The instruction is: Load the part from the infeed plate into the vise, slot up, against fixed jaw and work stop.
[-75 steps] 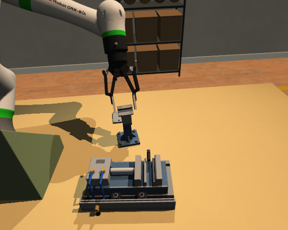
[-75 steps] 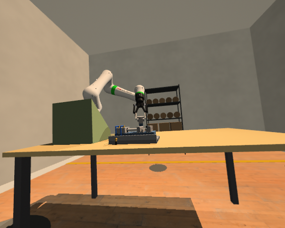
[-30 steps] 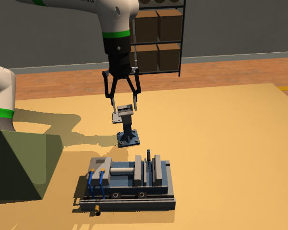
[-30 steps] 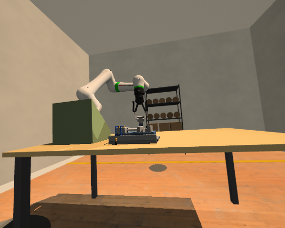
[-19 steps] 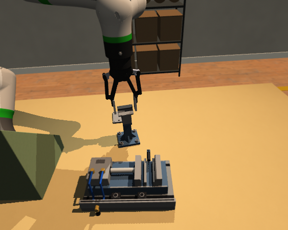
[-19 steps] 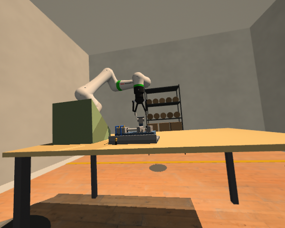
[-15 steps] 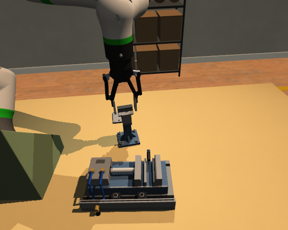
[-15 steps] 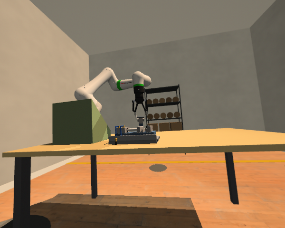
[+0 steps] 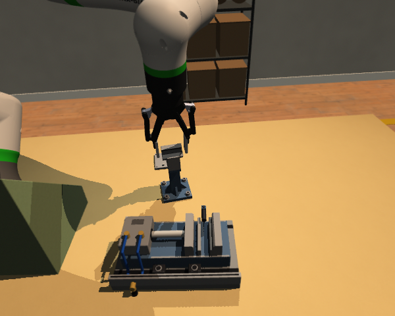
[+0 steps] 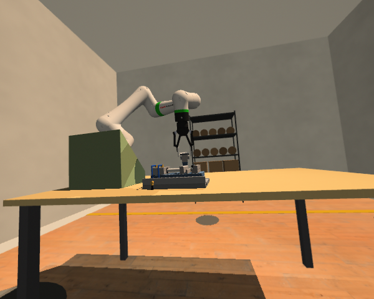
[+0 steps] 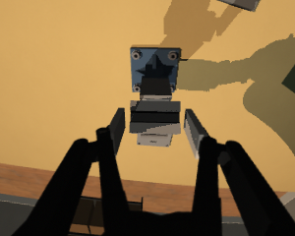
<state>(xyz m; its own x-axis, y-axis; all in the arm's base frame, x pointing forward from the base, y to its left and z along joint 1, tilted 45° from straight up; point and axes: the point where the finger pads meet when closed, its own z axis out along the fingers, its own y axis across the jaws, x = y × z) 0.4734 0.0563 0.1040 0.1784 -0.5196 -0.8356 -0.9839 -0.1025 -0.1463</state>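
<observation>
Now: hand 20 mm above the part. The rest, counted from my hand: infeed plate 180 mm below, 170 mm to the left, 40 mm behind; then V-block post 120 mm below; then work stop 190 mm to the right, 90 mm below, 80 mm ahead.
</observation>
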